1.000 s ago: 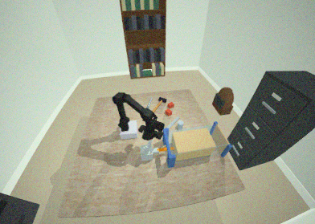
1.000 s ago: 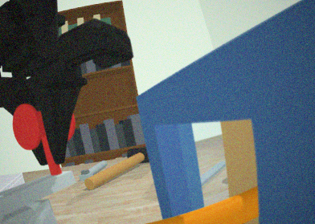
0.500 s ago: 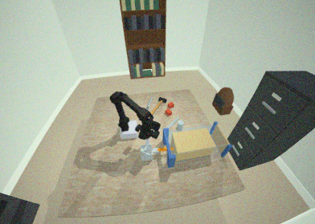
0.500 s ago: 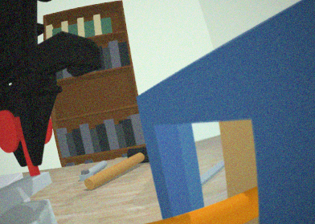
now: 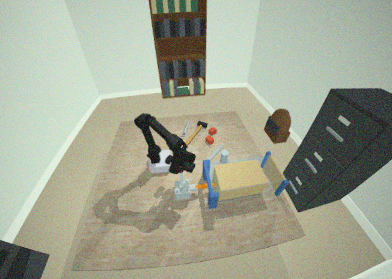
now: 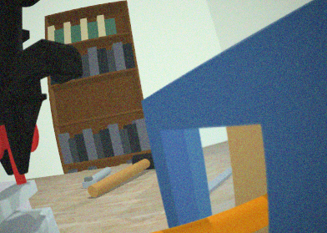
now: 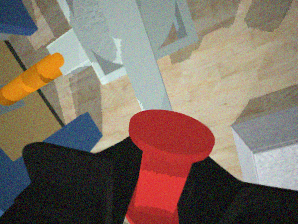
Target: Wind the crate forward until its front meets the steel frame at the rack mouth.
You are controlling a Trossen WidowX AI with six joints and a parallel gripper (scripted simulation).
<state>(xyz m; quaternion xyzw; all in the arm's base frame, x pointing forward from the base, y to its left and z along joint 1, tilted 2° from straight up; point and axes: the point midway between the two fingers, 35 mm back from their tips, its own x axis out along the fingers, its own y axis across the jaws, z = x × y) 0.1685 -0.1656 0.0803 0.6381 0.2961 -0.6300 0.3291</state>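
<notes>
My gripper tip is now 4 cm to the left of the winch handle and 1 cm above it. Also, from my gripper tip: blue frame 15 cm ahead, 11 cm to the right, 1 cm below; then red grip 2 cm above; then grey winch 10 cm to the right, 8 cm below, 3 cm behind.
</notes>
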